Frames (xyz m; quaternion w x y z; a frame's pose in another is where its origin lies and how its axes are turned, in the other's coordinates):
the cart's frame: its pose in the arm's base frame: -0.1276 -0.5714 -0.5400 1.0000 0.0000 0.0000 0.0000
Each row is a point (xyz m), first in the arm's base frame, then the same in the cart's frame.
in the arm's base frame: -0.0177 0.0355 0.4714
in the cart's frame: 0.1099 0.6069 1.0114
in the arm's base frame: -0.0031 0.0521 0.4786
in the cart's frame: 0.1245 0.6235 1.0186
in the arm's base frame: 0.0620 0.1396 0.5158
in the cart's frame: 0.1896 0.7110 1.0558
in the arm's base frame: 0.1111 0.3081 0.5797
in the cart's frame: 0.2387 0.8795 1.1197
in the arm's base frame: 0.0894 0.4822 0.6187
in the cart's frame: 0.2170 1.0536 1.1587
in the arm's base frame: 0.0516 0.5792 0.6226
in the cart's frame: 0.1792 1.1506 1.1626
